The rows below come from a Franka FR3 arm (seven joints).
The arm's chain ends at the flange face. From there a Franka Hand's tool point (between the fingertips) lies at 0.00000 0.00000 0.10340 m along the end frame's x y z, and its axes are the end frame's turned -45 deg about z.
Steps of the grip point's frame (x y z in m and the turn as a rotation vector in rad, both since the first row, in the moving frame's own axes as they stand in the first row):
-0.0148 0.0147 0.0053 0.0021 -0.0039 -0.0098
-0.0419 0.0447 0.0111 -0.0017 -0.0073 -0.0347
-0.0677 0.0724 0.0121 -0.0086 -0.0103 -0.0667
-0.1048 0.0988 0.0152 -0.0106 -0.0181 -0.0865
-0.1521 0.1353 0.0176 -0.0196 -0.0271 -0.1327
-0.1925 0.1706 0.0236 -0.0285 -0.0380 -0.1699
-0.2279 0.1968 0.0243 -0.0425 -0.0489 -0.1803
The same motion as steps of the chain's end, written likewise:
0.0004 0.0207 0.0053 -0.0013 -0.0042 -0.0098
0.0024 0.0606 0.0111 -0.0064 -0.0040 -0.0347
0.0034 0.0977 0.0121 -0.0134 -0.0012 -0.0667
-0.0038 0.1418 0.0152 -0.0203 -0.0053 -0.0865
-0.0116 0.1998 0.0177 -0.0330 -0.0053 -0.1327
-0.0152 0.2519 0.0237 -0.0470 -0.0067 -0.1699
-0.0221 0.2936 0.0245 -0.0646 -0.0045 -0.1803

